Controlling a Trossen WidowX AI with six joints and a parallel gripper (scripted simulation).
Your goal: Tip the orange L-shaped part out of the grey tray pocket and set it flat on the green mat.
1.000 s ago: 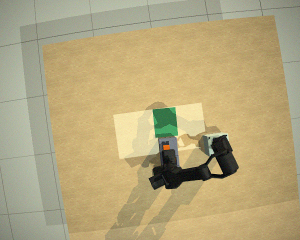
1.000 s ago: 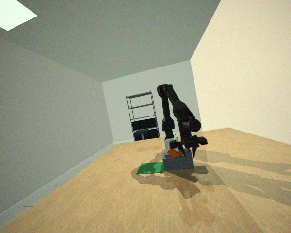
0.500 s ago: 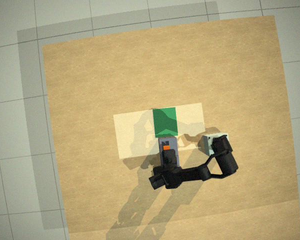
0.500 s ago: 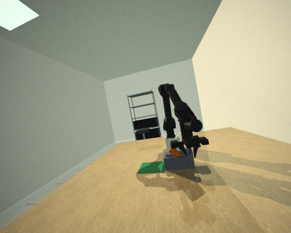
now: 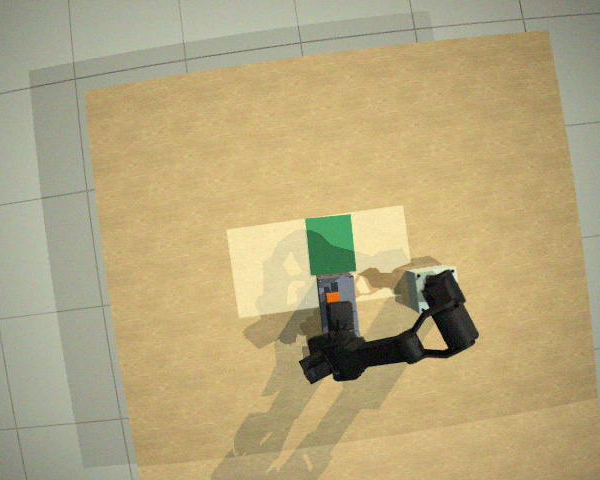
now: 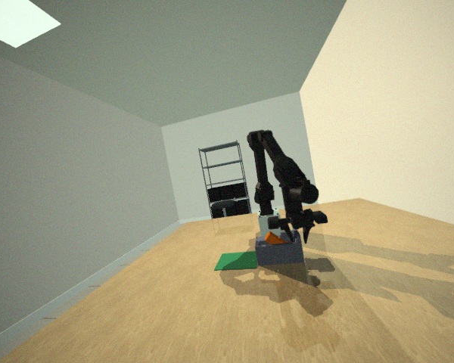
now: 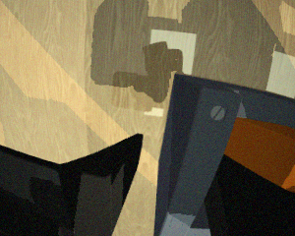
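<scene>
My gripper tip is now 5 cm to the left of the orange L-shaped part. The rest, counted from my gripper tip: green mat 1 cm ahead, 23 cm to the right, 6 cm below.
</scene>
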